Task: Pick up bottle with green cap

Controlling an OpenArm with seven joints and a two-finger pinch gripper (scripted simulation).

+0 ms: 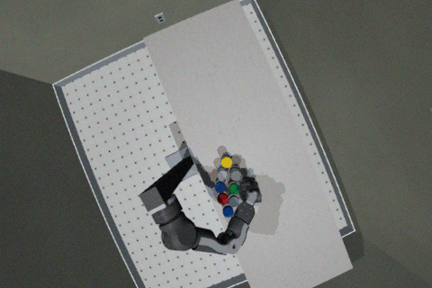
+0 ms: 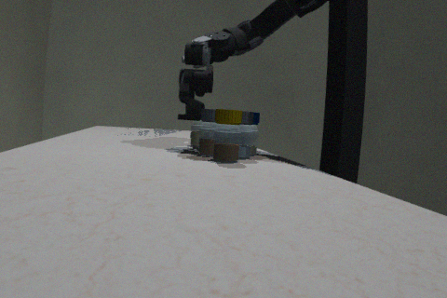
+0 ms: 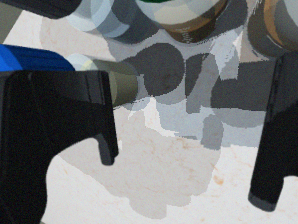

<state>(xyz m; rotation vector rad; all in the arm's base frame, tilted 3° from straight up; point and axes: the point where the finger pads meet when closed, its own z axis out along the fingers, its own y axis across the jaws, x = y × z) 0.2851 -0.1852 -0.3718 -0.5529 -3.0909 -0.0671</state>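
My gripper is now 130 mm past the blue bottle, 70 mm to the right of it and 30 mm above it. From my hand the other things lie so: blue-capped bottle 40 mm behind, 70 mm to the right, 30 mm below; red-capped bottle 150 mm behind, 10 mm to the left, 30 mm below.
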